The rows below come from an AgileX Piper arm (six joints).
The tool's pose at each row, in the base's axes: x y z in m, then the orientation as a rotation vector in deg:
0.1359 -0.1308 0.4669 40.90 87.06 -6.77
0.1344 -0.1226 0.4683 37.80 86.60 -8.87
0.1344 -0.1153 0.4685 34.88 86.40 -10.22
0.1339 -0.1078 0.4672 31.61 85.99 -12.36
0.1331 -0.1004 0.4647 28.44 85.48 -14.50
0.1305 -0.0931 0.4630 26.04 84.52 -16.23
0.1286 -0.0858 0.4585 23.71 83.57 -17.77
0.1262 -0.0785 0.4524 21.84 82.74 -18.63
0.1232 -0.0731 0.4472 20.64 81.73 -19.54
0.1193 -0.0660 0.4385 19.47 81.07 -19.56
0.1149 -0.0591 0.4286 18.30 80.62 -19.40
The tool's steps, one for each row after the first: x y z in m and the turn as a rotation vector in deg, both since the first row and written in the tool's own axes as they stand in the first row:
0.0015 0.0063 -0.0055 -0.82 -1.57 -2.93
0.0039 0.0121 -0.0091 -1.94 -2.63 -5.41
0.0077 0.0174 -0.0131 -2.81 -4.11 -8.53
0.0126 0.0220 -0.0171 -3.60 -5.62 -11.58
0.0166 0.0259 -0.0228 -4.18 -7.29 -13.82
0.0232 0.0292 -0.0276 -4.82 -8.88 -15.93
0.0313 0.0317 -0.0326 -5.58 -10.12 -17.39
0.0378 0.0326 -0.0373 -5.89 -11.44 -18.42
0.0480 0.0333 -0.0432 -6.71 -12.24 -18.99
0.0593 0.0331 -0.0493 -7.63 -12.79 -19.50

